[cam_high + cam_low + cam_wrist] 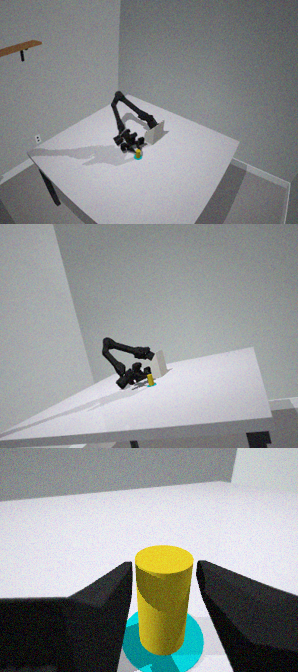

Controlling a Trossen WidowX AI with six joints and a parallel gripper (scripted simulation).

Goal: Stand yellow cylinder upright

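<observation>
Right now my gripper tip is 3 cm above the yellow cylinder. Round my gripper tip: cyan circle: 6 cm below.
</observation>
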